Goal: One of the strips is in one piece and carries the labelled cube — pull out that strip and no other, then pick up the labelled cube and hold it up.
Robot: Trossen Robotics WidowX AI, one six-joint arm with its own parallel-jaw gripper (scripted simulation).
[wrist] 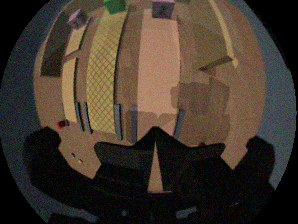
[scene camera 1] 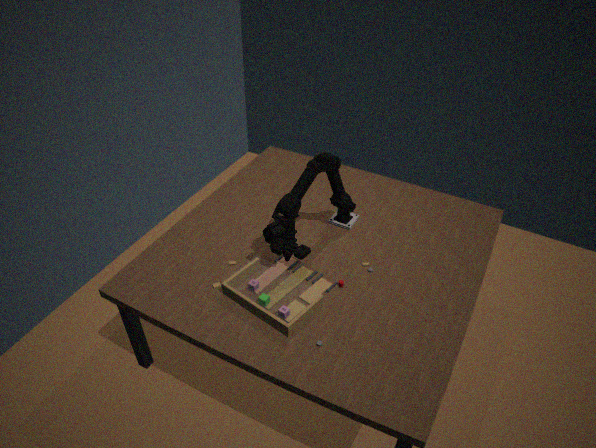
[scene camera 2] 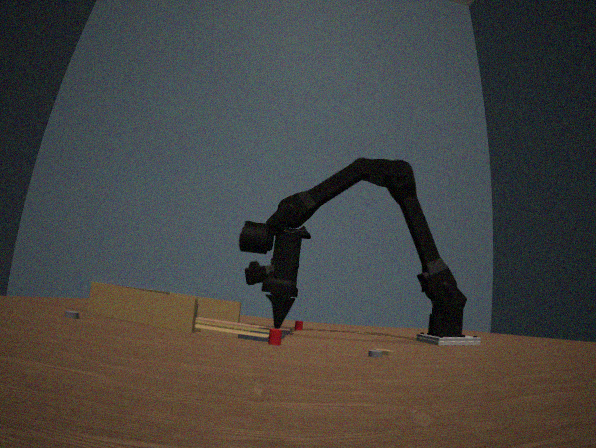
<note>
In view: the gripper (scene camera 2: 276, 328).
The gripper shows as well in the wrist view (wrist: 155, 129).
</note>
